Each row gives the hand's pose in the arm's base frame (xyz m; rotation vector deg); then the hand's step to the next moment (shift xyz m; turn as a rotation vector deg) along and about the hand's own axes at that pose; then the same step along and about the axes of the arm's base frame.
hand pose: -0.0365 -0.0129 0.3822 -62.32 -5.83 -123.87
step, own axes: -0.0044 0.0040 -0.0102 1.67 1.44 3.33
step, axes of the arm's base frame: -0.0026 -0.0042 -0.0107 2.47 -0.80 3.03
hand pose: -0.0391 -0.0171 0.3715 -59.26 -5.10 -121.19
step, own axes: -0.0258 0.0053 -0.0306 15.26 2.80 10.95
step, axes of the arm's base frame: -0.0065 0.0006 -0.0398 3.16 -7.20 17.29
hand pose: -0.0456 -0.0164 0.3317 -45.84 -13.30 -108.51
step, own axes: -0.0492 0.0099 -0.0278 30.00 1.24 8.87
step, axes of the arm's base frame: 0.0094 0.0182 -0.0536 -2.86 -18.41 25.16
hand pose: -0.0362 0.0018 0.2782 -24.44 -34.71 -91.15
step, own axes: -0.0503 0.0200 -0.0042 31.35 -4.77 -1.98
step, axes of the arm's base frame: 0.0258 0.0364 -0.0309 -8.12 -25.83 16.62
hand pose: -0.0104 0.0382 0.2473 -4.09 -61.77 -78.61
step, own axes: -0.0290 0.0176 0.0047 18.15 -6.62 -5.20
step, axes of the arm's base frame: 0.0165 0.0292 -0.0068 -5.49 -18.48 5.35
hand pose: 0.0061 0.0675 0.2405 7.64 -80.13 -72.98
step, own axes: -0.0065 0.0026 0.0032 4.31 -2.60 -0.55
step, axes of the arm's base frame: 0.0011 0.0075 -0.0014 -2.41 -4.40 0.72
